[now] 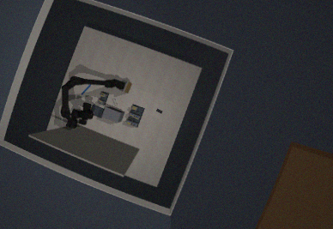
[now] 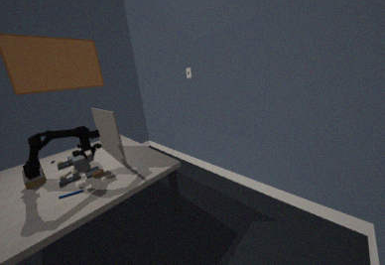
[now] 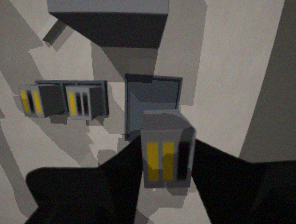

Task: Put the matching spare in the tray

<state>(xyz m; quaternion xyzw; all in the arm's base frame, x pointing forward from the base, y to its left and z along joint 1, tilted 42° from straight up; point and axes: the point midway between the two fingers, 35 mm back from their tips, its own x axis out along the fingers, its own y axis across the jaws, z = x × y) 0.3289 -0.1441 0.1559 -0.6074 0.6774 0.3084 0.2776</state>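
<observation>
My gripper tip is now 10 mm past the grey-blue tray and 100 mm above it. The rest, counted from my gripper tip: blue marker pen 190 mm behind, 180 mm to the right, 100 mm below; grey spare block 20 mm above; pale panel 210 mm ahead, 170 mm to the left, 120 mm above.
</observation>
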